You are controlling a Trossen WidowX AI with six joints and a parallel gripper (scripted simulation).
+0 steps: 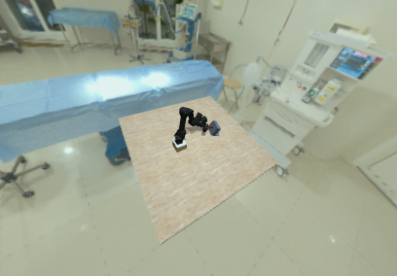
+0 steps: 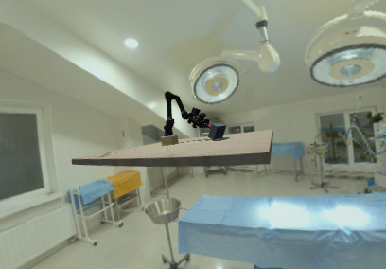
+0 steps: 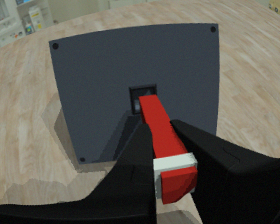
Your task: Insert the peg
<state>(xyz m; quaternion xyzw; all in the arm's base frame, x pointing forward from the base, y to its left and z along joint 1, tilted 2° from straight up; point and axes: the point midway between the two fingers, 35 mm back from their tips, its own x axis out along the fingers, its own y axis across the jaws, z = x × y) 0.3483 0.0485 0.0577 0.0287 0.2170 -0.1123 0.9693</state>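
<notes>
Now: the dark sloped panel 7 cm ahead of my gripper tip, 1 cm to the right of it and 4 cm below it. Round my gripper tip: red square peg 1 cm behind, 1 cm above.
</notes>
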